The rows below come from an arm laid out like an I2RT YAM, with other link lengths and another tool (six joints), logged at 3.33 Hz.
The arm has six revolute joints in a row. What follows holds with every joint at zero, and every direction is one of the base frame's.
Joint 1 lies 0.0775 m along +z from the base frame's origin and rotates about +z.
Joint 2 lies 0.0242 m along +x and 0.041 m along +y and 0.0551 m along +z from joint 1 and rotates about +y.
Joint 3 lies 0.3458 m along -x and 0.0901 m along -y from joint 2 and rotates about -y.
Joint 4 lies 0.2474 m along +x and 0.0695 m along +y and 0.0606 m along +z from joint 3 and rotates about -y.
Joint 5 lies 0.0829 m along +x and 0.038 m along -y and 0.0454 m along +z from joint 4 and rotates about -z.
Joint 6 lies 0.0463 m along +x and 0.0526 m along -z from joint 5 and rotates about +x.
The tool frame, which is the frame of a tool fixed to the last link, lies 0.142 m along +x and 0.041 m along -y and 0.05 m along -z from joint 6; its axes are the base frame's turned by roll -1.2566, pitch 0.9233 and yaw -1.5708 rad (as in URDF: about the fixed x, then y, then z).
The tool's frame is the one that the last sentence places.
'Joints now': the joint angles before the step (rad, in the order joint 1, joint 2, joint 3, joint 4, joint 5, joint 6). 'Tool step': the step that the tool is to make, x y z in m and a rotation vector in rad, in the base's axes. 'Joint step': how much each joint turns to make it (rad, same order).
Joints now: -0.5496, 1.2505, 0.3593, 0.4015, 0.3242, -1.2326
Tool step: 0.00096, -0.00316, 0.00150, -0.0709, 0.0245, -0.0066
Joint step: 0.0129, 0.0442, -0.0415, 0.1220, 0.0507, -0.0601
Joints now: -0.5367, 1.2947, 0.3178, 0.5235, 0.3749, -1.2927
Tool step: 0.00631, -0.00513, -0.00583, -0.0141, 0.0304, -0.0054
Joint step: 0.0042, 0.0607, 0.0017, 0.0484, 0.0208, -0.0222
